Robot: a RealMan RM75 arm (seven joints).
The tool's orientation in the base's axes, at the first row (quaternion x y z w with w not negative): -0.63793 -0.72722 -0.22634 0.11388
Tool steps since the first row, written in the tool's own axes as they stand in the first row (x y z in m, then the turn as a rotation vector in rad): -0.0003 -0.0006 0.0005 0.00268 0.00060 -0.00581; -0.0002 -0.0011 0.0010 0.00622 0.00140 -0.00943; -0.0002 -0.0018 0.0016 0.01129 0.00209 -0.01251; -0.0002 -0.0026 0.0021 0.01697 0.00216 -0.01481; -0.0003 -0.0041 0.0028 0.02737 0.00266 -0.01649; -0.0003 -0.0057 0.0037 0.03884 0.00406 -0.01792; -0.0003 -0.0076 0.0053 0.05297 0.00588 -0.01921; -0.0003 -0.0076 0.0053 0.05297 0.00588 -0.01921
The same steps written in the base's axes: -0.0005 -0.0001 -0.0007 -0.00056 -0.00036 0.00639; -0.0009 0.0002 -0.0012 -0.00079 0.00109 0.01130; -0.0015 0.0004 -0.0018 -0.00130 0.00413 0.01642; -0.0023 0.0006 -0.0024 -0.00243 0.00802 0.02102; -0.0036 0.0007 -0.0033 -0.00381 0.01638 0.02730; -0.0051 0.0010 -0.0044 -0.00445 0.02587 0.03402; -0.0067 0.0016 -0.0062 -0.00509 0.03779 0.04189; -0.0067 0.0016 -0.0062 -0.00509 0.03779 0.04189
